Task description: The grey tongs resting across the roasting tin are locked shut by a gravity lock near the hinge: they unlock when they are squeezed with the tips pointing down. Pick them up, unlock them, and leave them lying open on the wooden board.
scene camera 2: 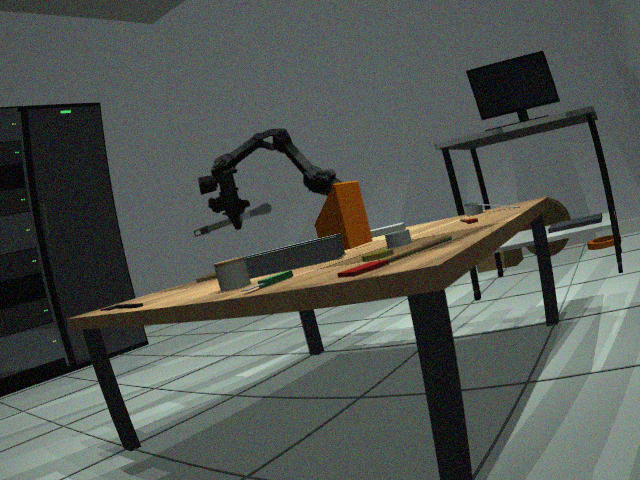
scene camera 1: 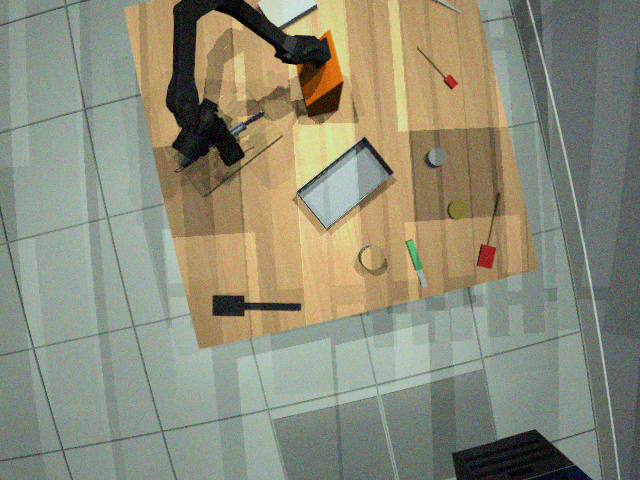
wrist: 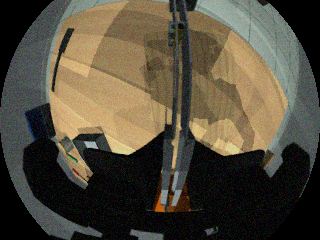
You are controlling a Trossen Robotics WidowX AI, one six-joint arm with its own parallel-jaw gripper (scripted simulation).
I see my gripper [scene camera 1: 228,141], a black spatula [scene camera 1: 221,305] and a red-headed tool [scene camera 2: 365,268].
My gripper shows as well in scene camera 2 [scene camera 2: 238,229] and in the wrist view [wrist: 172,135].
